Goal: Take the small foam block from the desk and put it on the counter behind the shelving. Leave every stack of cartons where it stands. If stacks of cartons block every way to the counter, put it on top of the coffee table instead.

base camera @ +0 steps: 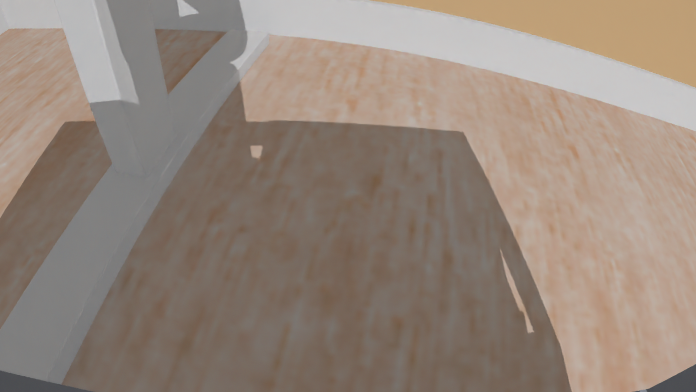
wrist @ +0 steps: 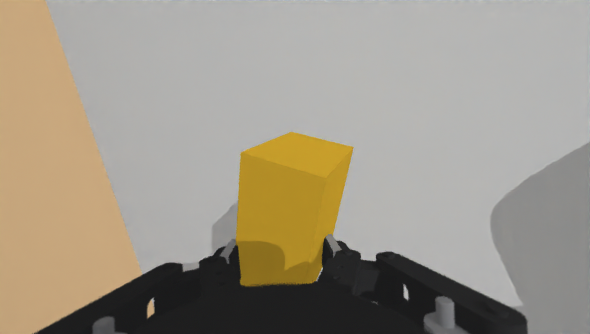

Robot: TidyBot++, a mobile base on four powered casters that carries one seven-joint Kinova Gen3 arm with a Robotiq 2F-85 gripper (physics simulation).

My gripper shows in the wrist view (282,251); in the base camera view it is out of frame. A yellow foam block shows in the wrist view (290,188); in the base camera view it is out of frame.
